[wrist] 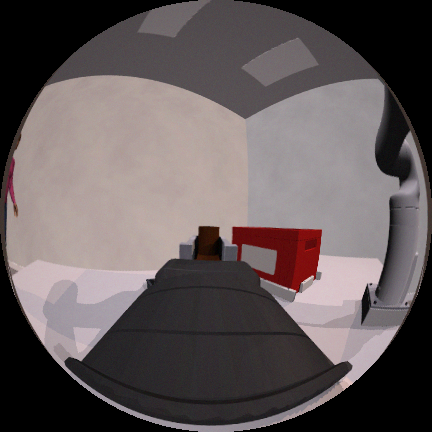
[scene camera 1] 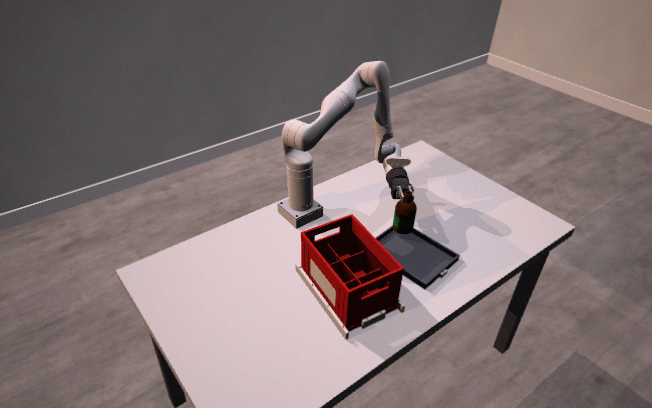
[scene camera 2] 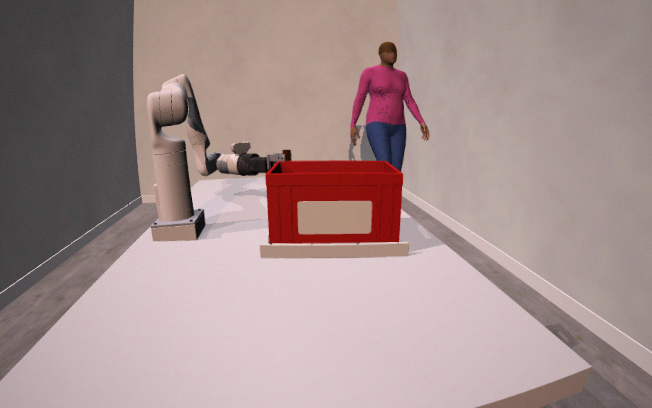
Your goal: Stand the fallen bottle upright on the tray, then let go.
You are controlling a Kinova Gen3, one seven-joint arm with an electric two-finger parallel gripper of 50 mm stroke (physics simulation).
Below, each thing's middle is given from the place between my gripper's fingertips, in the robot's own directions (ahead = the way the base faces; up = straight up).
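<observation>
Gripper 5 cm above brown bottle (scene camera 1: 405, 212).
</observation>
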